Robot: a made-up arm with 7 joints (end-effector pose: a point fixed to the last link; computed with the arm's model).
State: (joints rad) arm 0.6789 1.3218 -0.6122 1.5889 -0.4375 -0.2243 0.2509
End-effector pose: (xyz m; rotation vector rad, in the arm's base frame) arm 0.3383 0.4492 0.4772 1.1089 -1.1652 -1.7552
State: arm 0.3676 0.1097 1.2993 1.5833 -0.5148 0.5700 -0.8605
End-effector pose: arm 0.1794 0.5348 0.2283 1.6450 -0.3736 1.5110
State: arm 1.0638 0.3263 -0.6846 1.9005 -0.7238 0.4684 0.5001
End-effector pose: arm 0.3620 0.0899 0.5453 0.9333 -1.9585 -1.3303
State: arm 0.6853 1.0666 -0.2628 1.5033 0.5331 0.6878 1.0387
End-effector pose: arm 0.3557 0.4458 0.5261 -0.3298 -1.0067 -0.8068
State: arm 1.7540 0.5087 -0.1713 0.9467 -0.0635 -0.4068 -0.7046
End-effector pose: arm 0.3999 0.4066 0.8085 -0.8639 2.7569 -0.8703
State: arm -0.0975 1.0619 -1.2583 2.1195 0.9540 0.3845 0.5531
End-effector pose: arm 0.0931 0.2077 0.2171 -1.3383 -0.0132 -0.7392
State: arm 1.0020 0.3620 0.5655 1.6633 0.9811 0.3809 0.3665
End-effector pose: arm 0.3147 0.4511 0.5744 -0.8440 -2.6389 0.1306
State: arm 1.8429 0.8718 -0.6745 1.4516 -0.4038 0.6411 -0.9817
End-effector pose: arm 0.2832 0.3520 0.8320 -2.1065 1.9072 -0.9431
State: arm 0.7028 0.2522 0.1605 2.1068 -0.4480 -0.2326 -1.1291
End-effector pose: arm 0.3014 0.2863 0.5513 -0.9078 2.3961 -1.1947
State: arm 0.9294 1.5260 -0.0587 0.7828 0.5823 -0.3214 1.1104
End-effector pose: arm 0.1139 0.6947 0.6456 0.6343 -1.6474 -0.7870
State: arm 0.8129 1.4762 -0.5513 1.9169 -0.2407 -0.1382 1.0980
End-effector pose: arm 0.2554 0.3915 0.5760 0.7394 -0.5560 -2.0327
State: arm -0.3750 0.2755 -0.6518 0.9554 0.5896 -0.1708 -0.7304
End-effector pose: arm 0.0374 0.1863 -0.0872 0.3881 -0.5440 0.1267
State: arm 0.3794 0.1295 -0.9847 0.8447 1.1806 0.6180 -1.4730
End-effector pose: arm 0.3653 0.0731 -0.0052 0.8506 -0.2386 0.0003
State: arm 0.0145 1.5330 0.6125 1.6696 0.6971 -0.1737 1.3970
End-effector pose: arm 0.2271 0.4803 0.6876 0.1015 -1.2149 -1.8104
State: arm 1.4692 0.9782 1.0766 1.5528 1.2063 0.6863 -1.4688
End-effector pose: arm -0.0439 0.6409 0.6220 -0.5642 -1.7607 2.4253
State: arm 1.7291 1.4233 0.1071 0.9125 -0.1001 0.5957 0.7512
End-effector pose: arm -0.0234 0.6734 0.7094 0.8029 -1.8013 0.4627
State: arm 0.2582 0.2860 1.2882 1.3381 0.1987 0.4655 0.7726
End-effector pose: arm 0.1535 0.5602 0.2203 -0.0484 -1.6421 0.7267
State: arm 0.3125 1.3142 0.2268 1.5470 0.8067 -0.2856 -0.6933
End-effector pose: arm 0.2909 0.5191 0.6150 0.9031 -2.3816 0.4990
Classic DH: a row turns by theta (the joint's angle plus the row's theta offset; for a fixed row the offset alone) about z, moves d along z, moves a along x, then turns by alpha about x. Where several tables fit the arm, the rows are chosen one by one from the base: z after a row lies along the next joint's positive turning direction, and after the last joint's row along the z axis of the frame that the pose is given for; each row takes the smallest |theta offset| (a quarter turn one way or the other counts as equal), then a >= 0, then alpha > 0; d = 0 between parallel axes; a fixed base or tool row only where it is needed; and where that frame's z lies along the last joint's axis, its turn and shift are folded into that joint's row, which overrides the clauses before.
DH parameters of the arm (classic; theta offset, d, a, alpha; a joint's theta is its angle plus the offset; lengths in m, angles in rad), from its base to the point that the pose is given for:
base (fixed): 0 0.4754 0.0188 1.5708
joint 1: 1.5708 -0.1512 0.0178 1.5708
joint 2: -1.5708 0.0002 0.0256 -1.5708
joint 3: -1.5708 -0.3415 0.0012 1.5708
joint 4: 0 -0.0215 -0.0049 -1.5708
joint 5: 0 -0.3038 -0.008 -1.5708
joint 6: -1.5708 0.0142 0.005 1.5708
joint 7: -1.5708 -0.0129 0.0239 -1.5708
tool (fixed): 1.5708 -0.0065 0 0

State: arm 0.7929 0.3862 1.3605 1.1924 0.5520 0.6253 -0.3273
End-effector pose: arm 0.2596 0.6200 0.3050 -0.1814 -1.4205 1.8568
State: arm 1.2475 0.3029 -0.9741 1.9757 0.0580 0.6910 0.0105
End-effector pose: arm 0.3158 0.0189 0.5584 0.2564 -2.0889 -1.2394
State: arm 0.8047 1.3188 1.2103 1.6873 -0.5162 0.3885 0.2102
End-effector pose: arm -0.0891 0.5312 0.7162 2.1899 -1.6916 0.9095
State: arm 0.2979 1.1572 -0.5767 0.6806 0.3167 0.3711 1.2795
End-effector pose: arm 0.2568 0.6404 0.2815 -0.3068 -0.0994 -0.3863
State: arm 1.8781 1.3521 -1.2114 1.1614 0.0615 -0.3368 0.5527
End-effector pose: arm 0.2676 0.5531 0.6637 1.1816 -1.4584 -1.2544
